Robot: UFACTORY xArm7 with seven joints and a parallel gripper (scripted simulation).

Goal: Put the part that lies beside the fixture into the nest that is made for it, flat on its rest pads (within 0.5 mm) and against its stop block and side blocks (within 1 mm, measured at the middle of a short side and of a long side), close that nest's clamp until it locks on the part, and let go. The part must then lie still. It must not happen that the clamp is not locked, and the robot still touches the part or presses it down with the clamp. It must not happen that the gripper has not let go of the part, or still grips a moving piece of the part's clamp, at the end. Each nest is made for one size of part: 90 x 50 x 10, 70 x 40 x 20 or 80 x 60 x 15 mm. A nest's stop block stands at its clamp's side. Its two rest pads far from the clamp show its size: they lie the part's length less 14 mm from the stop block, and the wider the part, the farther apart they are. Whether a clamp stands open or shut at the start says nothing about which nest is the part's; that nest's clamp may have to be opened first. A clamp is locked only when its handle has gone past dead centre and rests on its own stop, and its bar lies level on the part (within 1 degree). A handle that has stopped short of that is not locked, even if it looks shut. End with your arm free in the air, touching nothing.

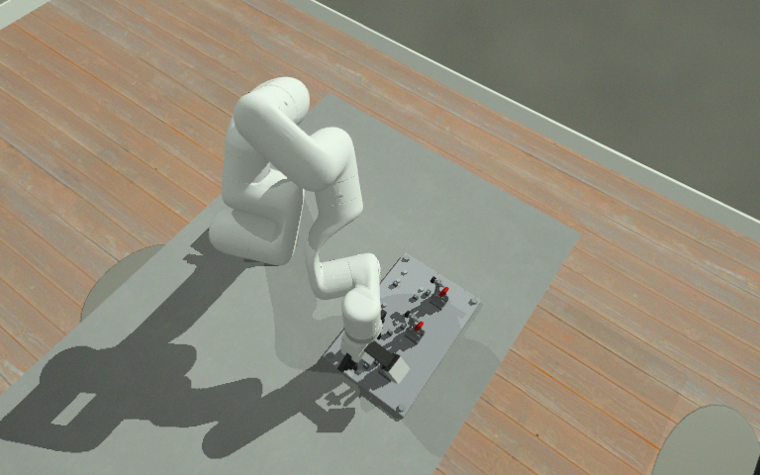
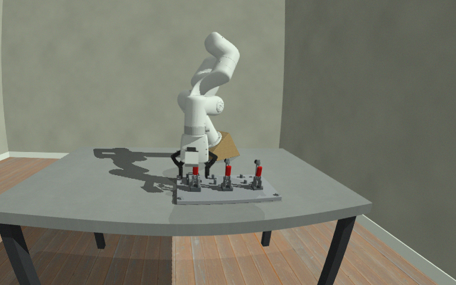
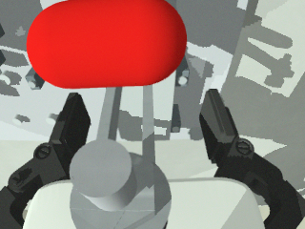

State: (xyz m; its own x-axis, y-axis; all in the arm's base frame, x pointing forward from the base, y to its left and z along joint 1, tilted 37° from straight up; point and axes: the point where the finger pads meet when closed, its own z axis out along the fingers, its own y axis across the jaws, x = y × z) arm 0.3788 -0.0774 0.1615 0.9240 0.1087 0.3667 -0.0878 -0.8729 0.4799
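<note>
The part lies 10 mm below my hand. Round my hand: fixture plate (110 mm to the left, 50 mm ahead, 40 mm below).
</note>
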